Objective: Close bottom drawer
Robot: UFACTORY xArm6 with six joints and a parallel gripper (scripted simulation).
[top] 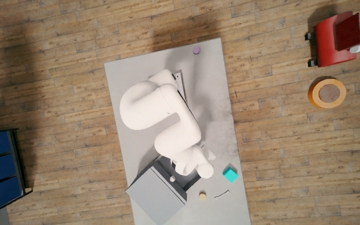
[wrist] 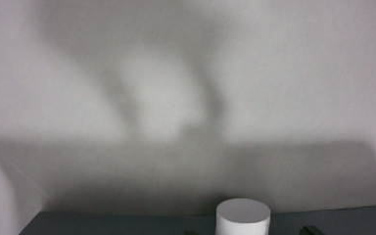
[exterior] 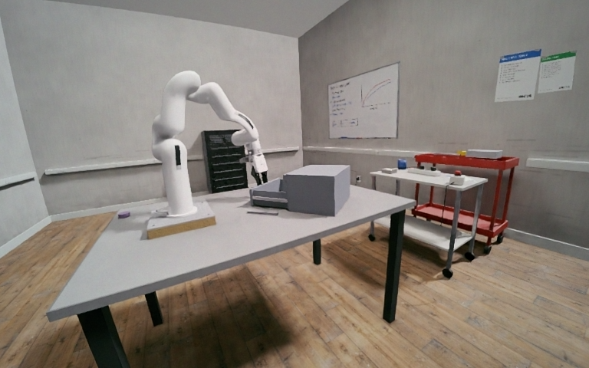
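My gripper is now 80 mm short of the drawer, 100 mm to the left of it and 70 mm above it. From my hand the other things lie so: teal cube 200 mm ahead, 220 mm to the left, 80 mm below; thin grey strip 100 mm behind, 240 mm to the right, 90 mm below; grey cabinet 140 mm ahead, 190 mm to the right, 20 mm below.
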